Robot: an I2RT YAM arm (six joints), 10 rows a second.
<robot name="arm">
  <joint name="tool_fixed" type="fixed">
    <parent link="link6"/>
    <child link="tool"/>
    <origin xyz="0 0 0" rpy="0 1.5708 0"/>
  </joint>
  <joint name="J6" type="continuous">
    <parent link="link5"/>
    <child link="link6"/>
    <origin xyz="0.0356 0 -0.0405"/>
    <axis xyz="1 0 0"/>
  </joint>
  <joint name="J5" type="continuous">
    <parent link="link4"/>
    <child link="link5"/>
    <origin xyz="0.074 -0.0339 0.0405"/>
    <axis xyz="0 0 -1"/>
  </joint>
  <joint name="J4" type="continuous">
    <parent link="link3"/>
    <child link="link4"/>
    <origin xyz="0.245 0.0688 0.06"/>
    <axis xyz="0 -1 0"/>
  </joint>
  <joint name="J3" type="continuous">
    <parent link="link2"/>
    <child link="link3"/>
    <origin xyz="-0.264 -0.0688 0"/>
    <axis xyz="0 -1 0"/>
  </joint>
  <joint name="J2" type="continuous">
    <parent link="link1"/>
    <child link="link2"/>
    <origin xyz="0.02 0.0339 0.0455"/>
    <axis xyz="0 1 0"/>
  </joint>
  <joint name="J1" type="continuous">
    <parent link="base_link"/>
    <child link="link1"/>
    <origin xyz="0 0 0.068"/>
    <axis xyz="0 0 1"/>
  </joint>
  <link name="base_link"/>
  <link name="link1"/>
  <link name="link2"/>
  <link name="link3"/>
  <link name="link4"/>
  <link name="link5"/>
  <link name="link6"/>
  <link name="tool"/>
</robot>
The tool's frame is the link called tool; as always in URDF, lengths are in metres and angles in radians. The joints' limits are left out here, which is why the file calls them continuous.
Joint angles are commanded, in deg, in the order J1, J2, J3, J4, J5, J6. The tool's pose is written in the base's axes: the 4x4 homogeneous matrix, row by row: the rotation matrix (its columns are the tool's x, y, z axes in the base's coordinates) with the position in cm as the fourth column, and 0 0 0 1 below. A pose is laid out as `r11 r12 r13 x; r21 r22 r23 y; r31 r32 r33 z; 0 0 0 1`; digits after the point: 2 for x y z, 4 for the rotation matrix.
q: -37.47, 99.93, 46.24, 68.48, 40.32, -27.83
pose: -0.2692 0.9439 0.1914 26.91; -0.2422 0.1261 -0.9620 -23.53; -0.9322 -0.3053 0.1946 23.75; 0 0 0 1
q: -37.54, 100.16, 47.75, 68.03, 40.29, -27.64
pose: -0.2556 0.9482 0.1885 27.22; -0.2499 0.1235 -0.9604 -23.82; -0.9339 -0.2925 0.2054 24.31; 0 0 0 1
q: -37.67, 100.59, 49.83, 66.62, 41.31, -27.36
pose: -0.2498 0.9535 0.1685 27.60; -0.2432 0.1067 -0.9641 -24.28; -0.9372 -0.2819 0.2053 24.87; 0 0 0 1
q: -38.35, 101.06, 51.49, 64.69, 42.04, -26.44
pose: -0.2478 0.9576 0.1468 27.71; -0.2256 0.0903 -0.9700 -24.96; -0.9422 -0.2734 0.1937 25.12; 0 0 0 1
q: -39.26, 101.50, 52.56, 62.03, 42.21, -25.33
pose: -0.2588 0.9567 0.1334 27.64; -0.1977 0.0827 -0.9768 -25.68; -0.9455 -0.2792 0.1677 24.96; 0 0 0 1
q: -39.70, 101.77, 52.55, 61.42, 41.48, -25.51
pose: -0.2739 0.9515 0.1403 27.55; -0.1920 0.0889 -0.9774 -25.94; -0.9424 -0.2946 0.1583 24.69; 0 0 0 1
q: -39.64, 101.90, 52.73, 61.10, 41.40, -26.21
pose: -0.2886 0.9467 0.1433 27.65; -0.1911 0.0897 -0.9775 -25.96; -0.9382 -0.3095 0.1551 24.65; 0 0 0 1
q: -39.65, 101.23, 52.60, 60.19, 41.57, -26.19
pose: -0.2931 0.9456 0.1410 27.52; -0.1859 0.0882 -0.9786 -25.87; -0.9378 -0.3131 0.1499 24.84; 0 0 0 1
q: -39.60, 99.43, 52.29, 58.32, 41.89, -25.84
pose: -0.2923 0.9464 0.1371 27.18; -0.1793 0.0866 -0.9800 -25.57; -0.9394 -0.3111 0.1443 25.46; 0 0 0 1
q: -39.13, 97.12, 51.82, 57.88, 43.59, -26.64
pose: -0.2880 0.9509 0.1132 26.77; -0.1844 0.0610 -0.9810 -24.94; -0.9397 -0.3034 0.1577 26.53; 0 0 0 1
